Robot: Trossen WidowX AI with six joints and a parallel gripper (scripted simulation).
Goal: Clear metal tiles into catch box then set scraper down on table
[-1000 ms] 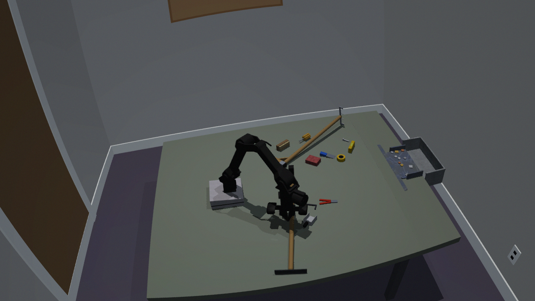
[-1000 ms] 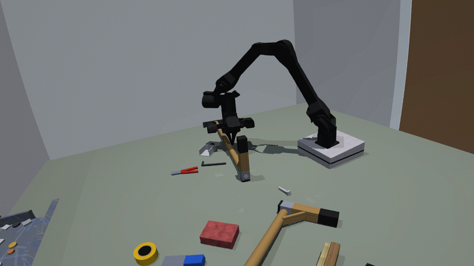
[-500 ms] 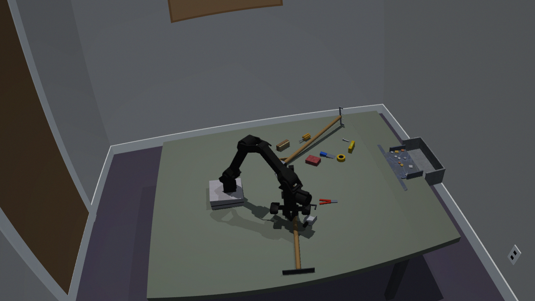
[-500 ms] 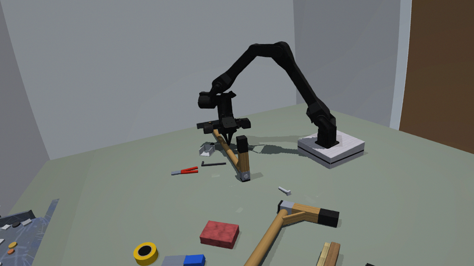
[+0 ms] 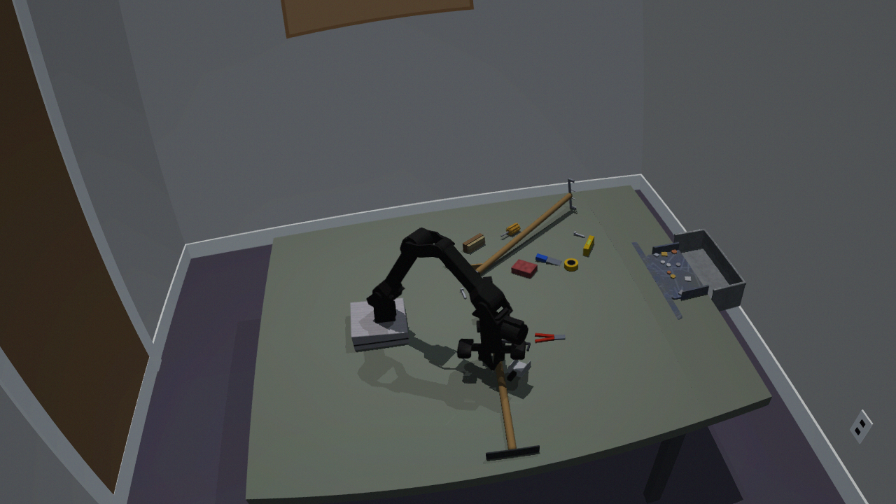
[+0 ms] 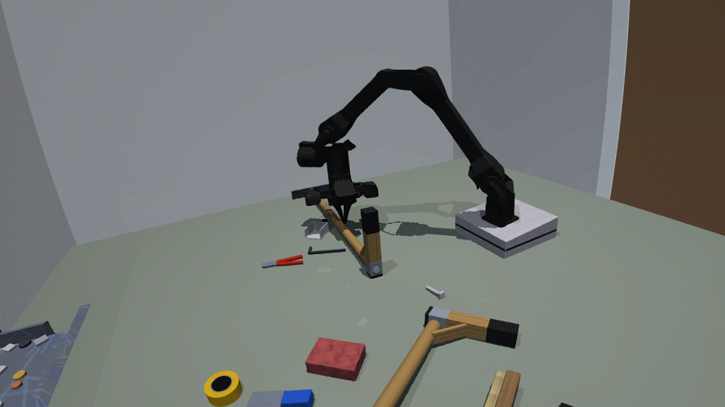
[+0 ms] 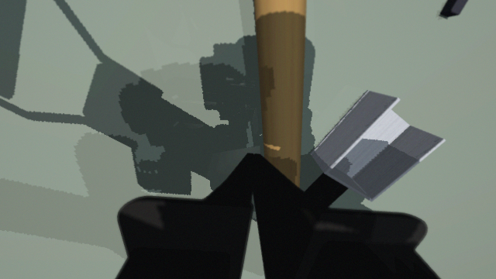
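Now: the long scraper 50 mm above my gripper tip, 30 mm to the right of it and 20 mm ahead of it. From my gripper tip the other things lie so: hex key: 110 mm ahead, 90 mm to the left, 10 mm below; metal bracket: 60 mm ahead, 20 mm to the right, 10 mm below; red block: 440 mm to the left, 210 mm ahead.
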